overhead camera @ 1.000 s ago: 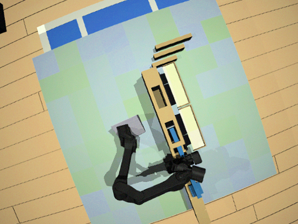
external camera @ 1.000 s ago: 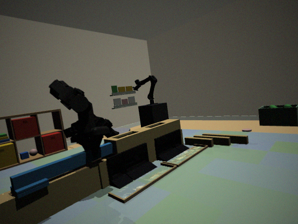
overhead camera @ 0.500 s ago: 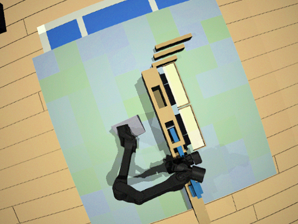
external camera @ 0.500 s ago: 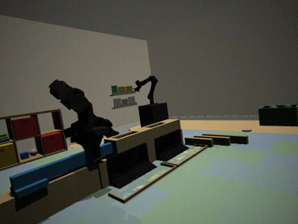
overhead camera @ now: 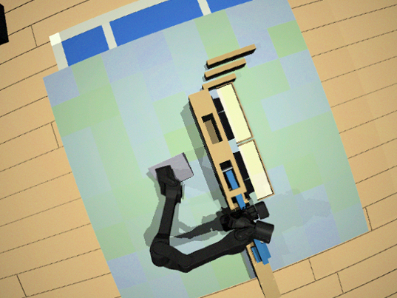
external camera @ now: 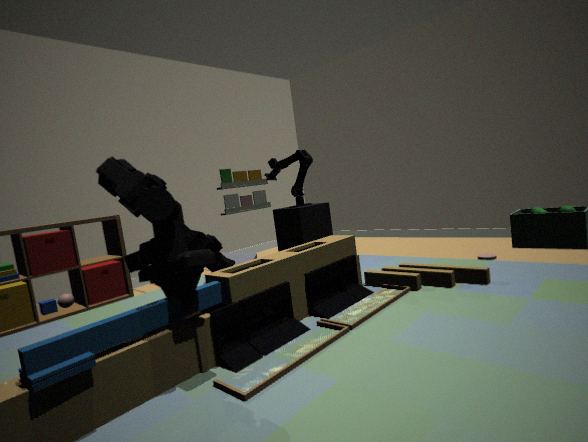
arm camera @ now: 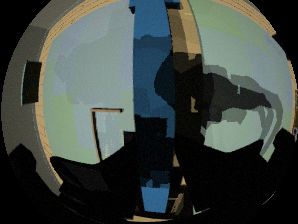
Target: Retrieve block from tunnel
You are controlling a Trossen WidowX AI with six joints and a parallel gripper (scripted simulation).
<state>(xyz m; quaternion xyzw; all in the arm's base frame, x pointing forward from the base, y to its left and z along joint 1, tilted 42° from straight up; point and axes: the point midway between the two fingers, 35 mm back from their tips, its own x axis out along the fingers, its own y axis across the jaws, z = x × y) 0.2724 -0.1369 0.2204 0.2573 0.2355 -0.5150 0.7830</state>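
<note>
The tan covered tunnel lies 10 mm ahead of my gripper tip, 70 mm to the left of it and 40 mm below it.
</note>
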